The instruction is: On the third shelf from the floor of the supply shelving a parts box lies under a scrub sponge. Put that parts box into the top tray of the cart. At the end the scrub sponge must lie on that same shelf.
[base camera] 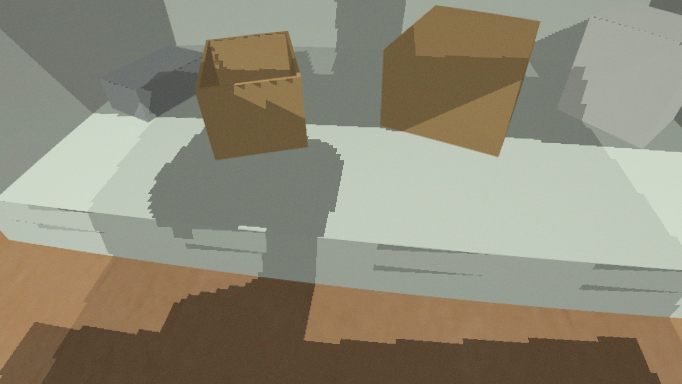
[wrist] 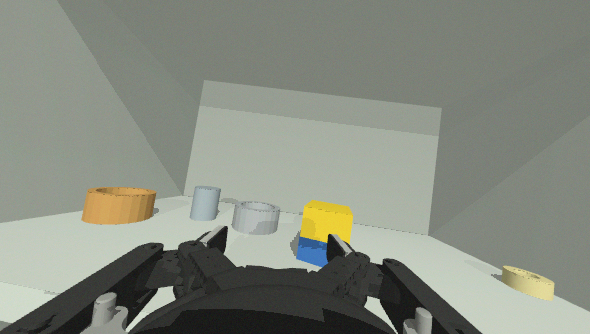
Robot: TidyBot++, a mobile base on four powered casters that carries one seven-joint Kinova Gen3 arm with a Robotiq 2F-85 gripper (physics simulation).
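Places are measured from the arm's base along level axes (x ahead, y left, z up), in metres.
Pixels of known places: gripper, fingertip midpoint: (wrist: 277,241).
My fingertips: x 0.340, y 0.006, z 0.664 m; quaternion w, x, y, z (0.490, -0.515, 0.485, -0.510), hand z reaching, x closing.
Behind a point stands the place of what it marks.
In the wrist view a yellow block, the scrub sponge (wrist: 326,223) @(z 0.660, x 0.438, y -0.061 m), lies on top of a blue box, the parts box (wrist: 311,251) @(z 0.611, x 0.455, y -0.049 m). Both are on the shelf (wrist: 400,270), right of the middle. My gripper (wrist: 277,241) @(z 0.664, x 0.340, y 0.006 m) is open, with its fingers spread wide and nothing between them. It is in front of the stack, and its right finger overlaps the lower right part of the sponge and box in the picture. The gripper does not show in the base camera view. The cart does not show in either view.
On the same shelf stand an orange ring (wrist: 119,206) @(z 0.624, x 0.508, y 0.281 m), a grey-blue cylinder (wrist: 205,203) @(z 0.632, x 0.583, y 0.171 m) and a grey ring (wrist: 256,218) @(z 0.626, x 0.542, y 0.051 m) at left, and a pale yellow ring (wrist: 528,282) @(z 0.612, x 0.440, y -0.386 m) at right. The base camera shows an open brown box (base camera: 257,120) @(z -0.276, x 0.463, y 0.102 m), another brown box (base camera: 450,90) @(z -0.252, x 0.487, y -0.111 m) and a grey box (base camera: 625,75) @(z -0.245, x 0.522, y -0.330 m).
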